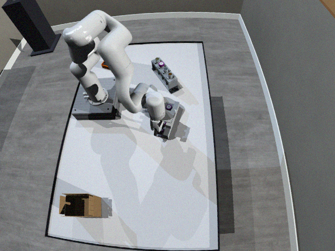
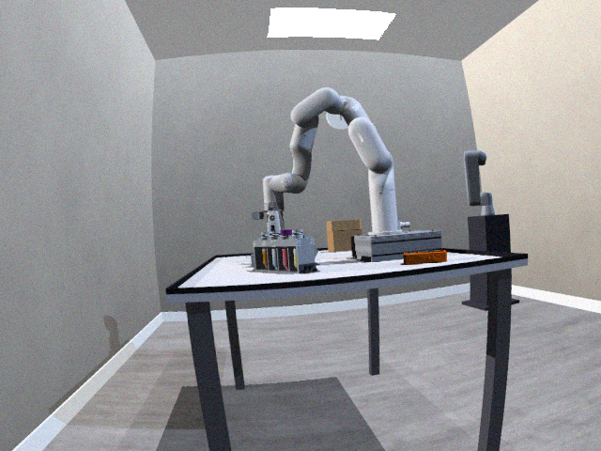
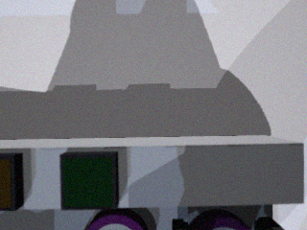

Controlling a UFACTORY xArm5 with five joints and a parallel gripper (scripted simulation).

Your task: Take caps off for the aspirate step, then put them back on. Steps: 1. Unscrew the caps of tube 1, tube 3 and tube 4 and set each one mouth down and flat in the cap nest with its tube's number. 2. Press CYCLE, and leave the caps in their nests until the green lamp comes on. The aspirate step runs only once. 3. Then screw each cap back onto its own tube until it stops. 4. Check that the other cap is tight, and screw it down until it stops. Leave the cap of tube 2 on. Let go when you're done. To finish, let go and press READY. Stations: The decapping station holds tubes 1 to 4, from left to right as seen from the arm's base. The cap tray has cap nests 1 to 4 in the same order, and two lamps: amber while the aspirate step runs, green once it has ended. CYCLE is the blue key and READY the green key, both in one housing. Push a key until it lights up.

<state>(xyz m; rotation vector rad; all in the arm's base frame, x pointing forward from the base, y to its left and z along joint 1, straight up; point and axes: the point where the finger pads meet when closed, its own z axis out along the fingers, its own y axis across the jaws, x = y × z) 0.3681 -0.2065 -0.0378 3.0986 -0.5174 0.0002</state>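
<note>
Right now my hand is 24 cm to the right of the blue key, 9 cm past it and 2 cm below it. Round my hand: green key (19 cm to the left, 9 cm behind, 2 cm above); then key housing (22 cm to the left, 7 cm behind, 1 cm above); then cardboard box (42 cm to the right, 39 cm behind, 2 cm above).
</note>
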